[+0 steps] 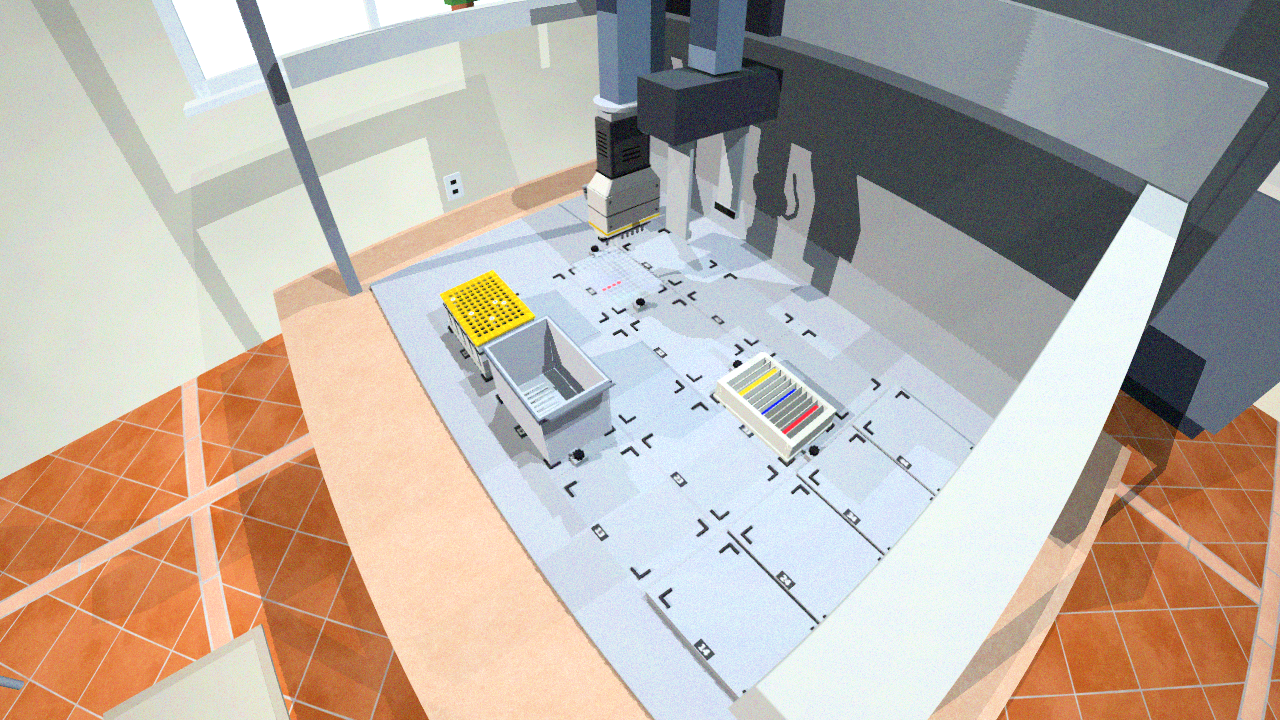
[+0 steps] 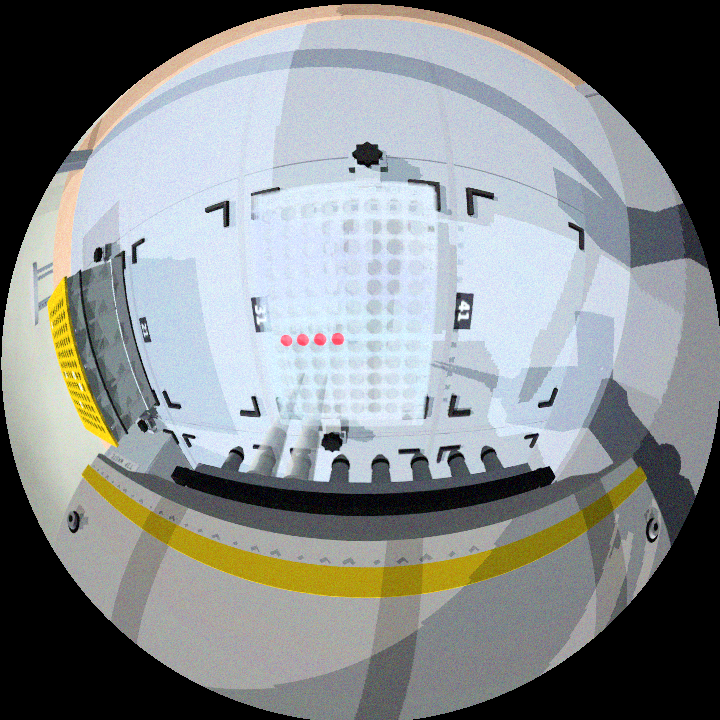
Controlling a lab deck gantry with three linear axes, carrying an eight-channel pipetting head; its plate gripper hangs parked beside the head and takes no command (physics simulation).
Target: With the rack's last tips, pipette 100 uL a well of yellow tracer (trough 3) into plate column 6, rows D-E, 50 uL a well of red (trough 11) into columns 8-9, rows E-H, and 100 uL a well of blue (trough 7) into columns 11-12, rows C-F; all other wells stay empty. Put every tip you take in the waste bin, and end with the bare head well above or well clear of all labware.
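The pipetting head (image 1: 623,201) (image 2: 362,503) is over the clear plate (image 1: 626,265) (image 2: 349,282). Two neighbouring channels carry pale tips, a left tip (image 2: 268,445) and a right tip (image 2: 304,445); no colour shows in them. Several adjoining wells in one plate column hold red (image 1: 611,286) (image 2: 319,339). The yellow tip rack (image 1: 487,308) (image 2: 75,366) keeps a few pale tips. The grey waste bin (image 1: 577,422) has tips inside. The white trough block (image 1: 748,424) holds yellow (image 1: 760,382), blue (image 1: 778,400) and red (image 1: 799,419). The plate gripper (image 1: 702,223) hangs beside the head, jaws apart and empty.
The bin stands directly in front of the tip rack. Black clamp knobs (image 1: 640,302) (image 2: 366,154) (image 2: 331,441) sit at the plate's edges. A grey upright post (image 1: 308,152) stands at the deck's left corner. A pale rail (image 1: 1011,465) runs along the right side.
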